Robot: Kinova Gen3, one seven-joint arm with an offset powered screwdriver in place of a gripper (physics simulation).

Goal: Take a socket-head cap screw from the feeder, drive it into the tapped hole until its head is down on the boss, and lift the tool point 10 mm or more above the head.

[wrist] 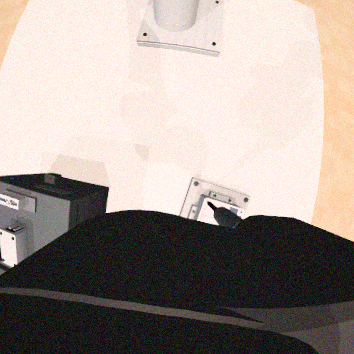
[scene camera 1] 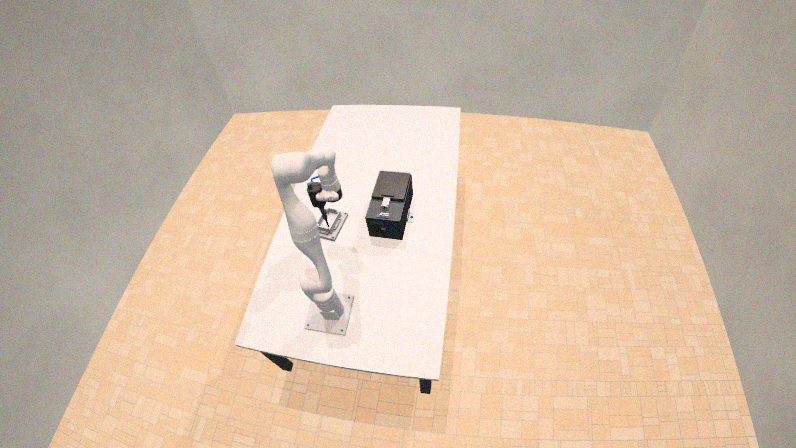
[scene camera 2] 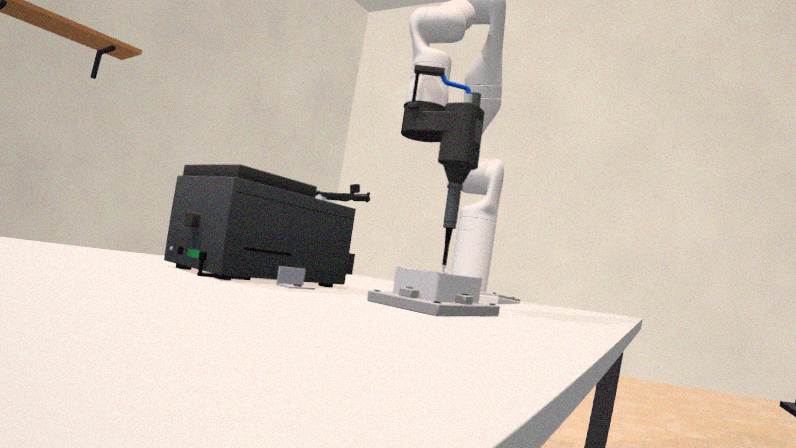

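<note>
My screwdriver [scene camera 1: 328,226] [scene camera 2: 444,265] [wrist: 209,203] points down, slightly tilted, with its tip just over the top of the grey block [scene camera 2: 417,283] [wrist: 204,215]. A small light screw [scene camera 2: 443,269] shows at the end of the bit in the second scene view, at the block's top edge. Its lower end and the tapped hole are hidden there, so how deep it sits cannot be told. The block sits on a grey base plate [scene camera 1: 343,218] [scene camera 2: 389,302] [wrist: 187,201]. The black screw feeder [scene camera 1: 393,186] [scene camera 2: 289,239] [wrist: 87,206] stands beside it, apart from the tool.
The white table [scene camera 1: 395,311] [scene camera 2: 222,356] [wrist: 90,110] carries the arm's mounting plate [scene camera 1: 346,322] [wrist: 150,41]. A small grey bracket [scene camera 2: 291,276] stands beside the feeder. A dark arm with a small head [scene camera 2: 356,195] sticks out from the feeder's top. A wooden shelf [scene camera 2: 72,30] is on the wall.
</note>
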